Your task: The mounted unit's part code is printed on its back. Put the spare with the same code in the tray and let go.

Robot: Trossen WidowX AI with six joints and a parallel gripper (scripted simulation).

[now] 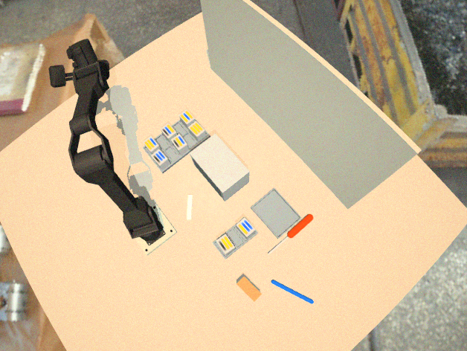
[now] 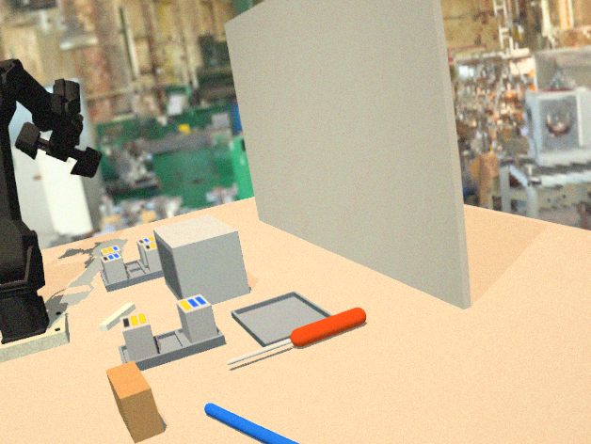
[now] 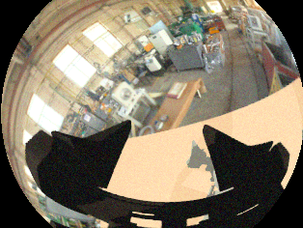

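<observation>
My gripper tip is now 23 cm short of the grey spare, 30 cm to the left of it and 17 cm above it. Also, from my gripper tip: grey wall 45 cm ahead, 50 cm to the right, 1 cm above; then rack 12 cm ahead, 71 cm to the right, 20 cm below; then mounted unit 21 cm ahead, 51 cm to the right, 16 cm below.
</observation>
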